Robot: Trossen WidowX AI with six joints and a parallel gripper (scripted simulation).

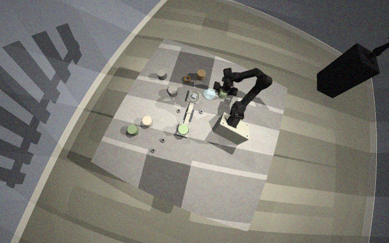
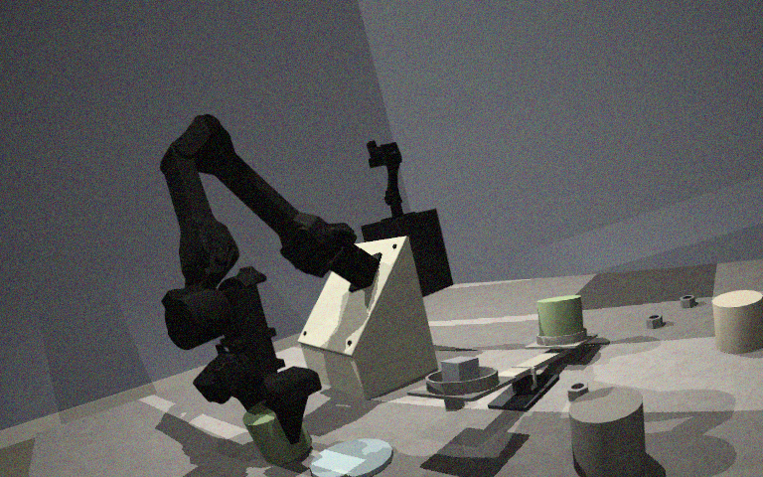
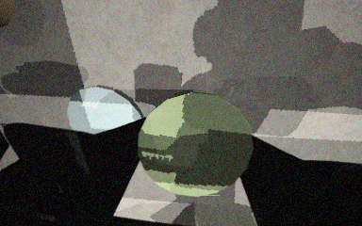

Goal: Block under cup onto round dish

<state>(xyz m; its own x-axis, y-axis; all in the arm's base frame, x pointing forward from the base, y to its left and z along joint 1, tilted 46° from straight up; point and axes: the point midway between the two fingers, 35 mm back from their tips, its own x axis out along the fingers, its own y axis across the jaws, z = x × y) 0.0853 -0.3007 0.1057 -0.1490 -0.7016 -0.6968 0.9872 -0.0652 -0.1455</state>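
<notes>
The grey block lies 200 mm ahead of my gripper tip, 140 mm to the left of it and 60 mm above it. The rest, counted from my gripper tip: pale blue round dish (100 mm ahead, 40 mm to the left, 20 mm below); then cream cylinder (450 mm ahead, 440 mm to the left, 10 mm above); then balance (200 mm ahead, 270 mm to the left, 10 mm above).
</notes>
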